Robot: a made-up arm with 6 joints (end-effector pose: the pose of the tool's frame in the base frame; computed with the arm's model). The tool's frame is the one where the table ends. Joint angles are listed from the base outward.
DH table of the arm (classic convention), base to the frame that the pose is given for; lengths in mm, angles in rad. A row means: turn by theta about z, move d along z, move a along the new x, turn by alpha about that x. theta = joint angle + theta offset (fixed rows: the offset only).
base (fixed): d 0; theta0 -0.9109; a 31.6; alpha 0
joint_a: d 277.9; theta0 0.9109; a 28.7; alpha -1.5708
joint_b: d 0; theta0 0.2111; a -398; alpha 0
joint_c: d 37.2; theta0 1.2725; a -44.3; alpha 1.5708
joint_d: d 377.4; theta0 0; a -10.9; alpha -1.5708
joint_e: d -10.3; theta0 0; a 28.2; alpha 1.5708
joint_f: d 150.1; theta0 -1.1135; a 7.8; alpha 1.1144
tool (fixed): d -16.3; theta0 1.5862; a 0; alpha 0
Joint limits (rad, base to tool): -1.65..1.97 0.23..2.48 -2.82..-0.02 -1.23..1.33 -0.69..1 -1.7..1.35
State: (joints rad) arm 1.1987 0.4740 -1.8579 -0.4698 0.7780 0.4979
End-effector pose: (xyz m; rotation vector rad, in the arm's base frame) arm -0.0254 -0.1939 0.9704 0.8301 0.0666 1.2331
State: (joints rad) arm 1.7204 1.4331 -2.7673 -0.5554 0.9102 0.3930
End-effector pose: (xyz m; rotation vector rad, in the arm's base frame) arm 0.0260 0.1622 1.0913 0.6547 0.3524 1.5401
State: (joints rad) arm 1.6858 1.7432 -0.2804 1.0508 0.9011 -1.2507
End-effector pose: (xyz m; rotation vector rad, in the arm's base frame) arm -0.1353 0.1836 0.2075 -1.4561 2.3913 1.3080
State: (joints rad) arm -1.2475 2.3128 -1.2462 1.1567 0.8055 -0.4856
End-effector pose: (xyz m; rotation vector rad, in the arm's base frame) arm 0.3386 -0.5336 0.1264 2.2661 0.7673 -0.3778
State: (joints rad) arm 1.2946 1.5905 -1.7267 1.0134 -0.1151 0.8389
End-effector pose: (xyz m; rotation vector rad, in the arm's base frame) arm 0.1425 0.5866 0.8198 2.0142 1.4634 1.4377
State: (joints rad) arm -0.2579 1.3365 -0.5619 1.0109 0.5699 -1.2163
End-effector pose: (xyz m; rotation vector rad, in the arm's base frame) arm 0.4059 -0.0201 0.3499 0.5167 1.4107 0.2551
